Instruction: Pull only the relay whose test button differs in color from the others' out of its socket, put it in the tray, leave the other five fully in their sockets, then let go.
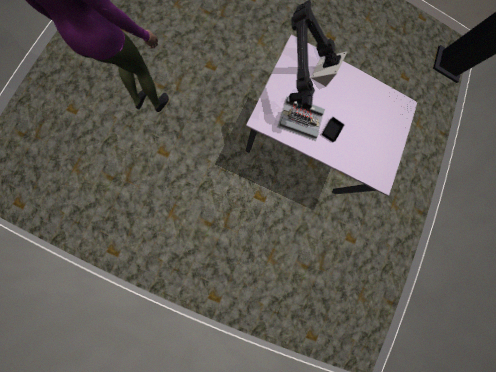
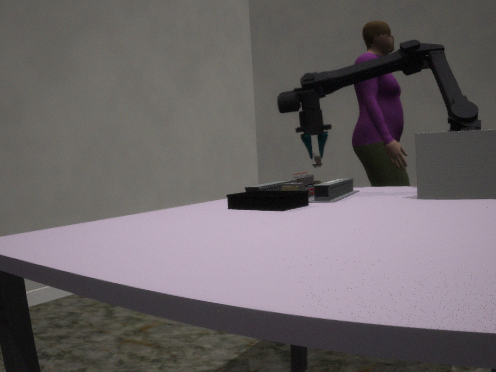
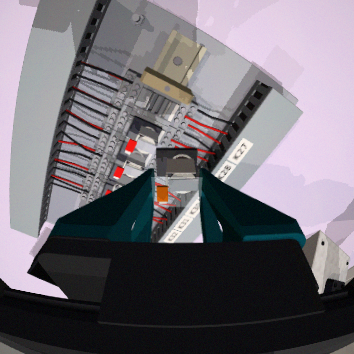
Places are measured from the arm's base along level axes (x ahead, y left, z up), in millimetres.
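Where they show: gripper, fingertip midpoint: (image 1: 298, 105) (image 2: 316, 158) (image 3: 176, 176); arm's base at its link origin: (image 1: 332, 62) (image 2: 469, 157).
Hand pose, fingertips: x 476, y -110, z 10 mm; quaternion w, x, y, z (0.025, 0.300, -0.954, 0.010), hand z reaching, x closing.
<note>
Each offset is from my fingertips to the top centre of the thing. "*": to the spot under its first point. Level surfaces: height alone.
My gripper (image 3: 176, 176) (image 2: 316, 156) is shut on the relay with the orange test button @(0 mm ahead, 0 mm left, 17 mm up) (image 3: 178, 176) (image 2: 317, 161). It holds this relay in the air above the relay panel (image 1: 287, 123) (image 3: 30, 150). Other relays sit in the sockets; red test buttons show on one relay @(20 mm ahead, 17 mm left, 40 mm down) (image 3: 142, 144), on a second relay @(17 mm ahead, 44 mm left, 40 mm down) (image 3: 131, 171) and partly on a third beside the left finger. An empty socket @(* 18 mm ahead, 12 mm right, 78 mm down) (image 3: 162, 106) shows next to the tan end block. The black tray @(12 mm back, 335 mm left, 75 mm down) (image 1: 333, 129) (image 2: 267, 200) stands on the table beside the panel. The remaining sockets are hidden behind the fingers.
Grey wire ducts @(83 mm back, 63 mm left, 67 mm down) (image 3: 260, 120) (image 2: 334, 189) flank the socket row, with red and black wires between. A tan end block @(25 mm ahead, 29 mm right, 69 mm down) (image 3: 167, 86) stands at the row's end. The arm's pale base block (image 1: 327, 72) (image 2: 455, 165) stands on the table @(109 mm down) (image 1: 370, 140). A person (image 1: 100, 40) (image 2: 377, 110) stands beyond the table.
</note>
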